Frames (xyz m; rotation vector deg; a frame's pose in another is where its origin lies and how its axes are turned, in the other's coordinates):
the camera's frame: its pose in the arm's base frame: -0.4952 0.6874 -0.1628 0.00 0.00 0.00
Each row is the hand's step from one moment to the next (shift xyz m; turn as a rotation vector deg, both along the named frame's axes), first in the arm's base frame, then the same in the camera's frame.
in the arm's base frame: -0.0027 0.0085 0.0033 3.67 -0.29 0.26
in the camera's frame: -0.0027 0.0085 0.0033 3.67 -0.29 0.26
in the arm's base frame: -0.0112 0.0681 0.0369 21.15 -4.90 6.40
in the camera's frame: -0.0112 0.0681 0.0369 21.15 -4.90 6.40
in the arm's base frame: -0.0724 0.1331 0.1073 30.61 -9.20 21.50
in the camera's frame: -0.0724 0.1331 0.1073 30.61 -9.20 21.50
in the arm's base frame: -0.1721 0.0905 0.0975 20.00 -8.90 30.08
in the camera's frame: -0.1721 0.0905 0.0975 20.00 -8.90 30.08
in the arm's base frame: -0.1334 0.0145 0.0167 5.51 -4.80 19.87
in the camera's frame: -0.1334 0.0145 0.0167 5.51 -4.80 19.87
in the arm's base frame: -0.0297 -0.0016 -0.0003 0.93 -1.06 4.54
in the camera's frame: -0.0297 -0.0016 -0.0003 0.93 -1.06 4.54
